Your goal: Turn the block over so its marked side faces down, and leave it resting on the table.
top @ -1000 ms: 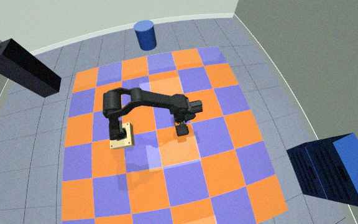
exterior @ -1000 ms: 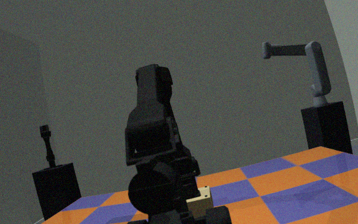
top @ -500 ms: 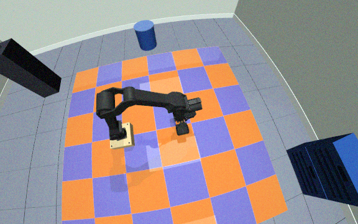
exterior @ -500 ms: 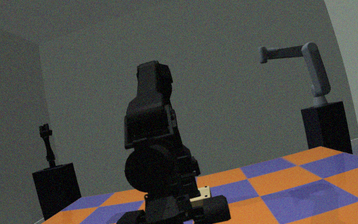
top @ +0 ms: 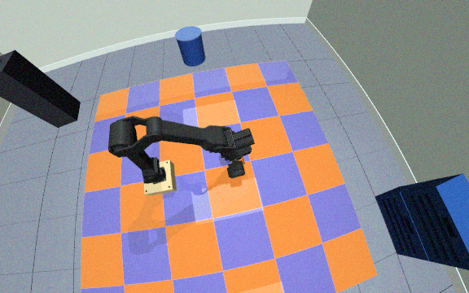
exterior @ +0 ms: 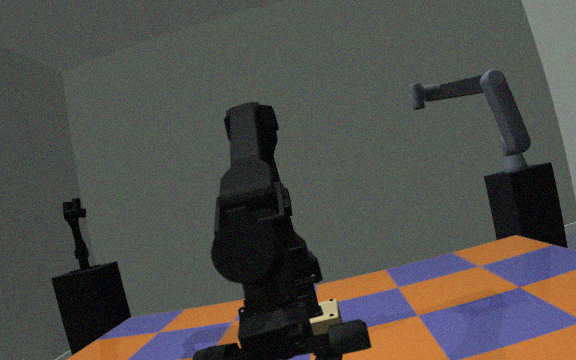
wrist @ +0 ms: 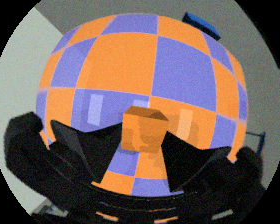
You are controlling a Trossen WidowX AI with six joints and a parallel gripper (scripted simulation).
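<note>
The orange-brown block is 10 mm below my gripper tip and 10 mm behind it.
</note>
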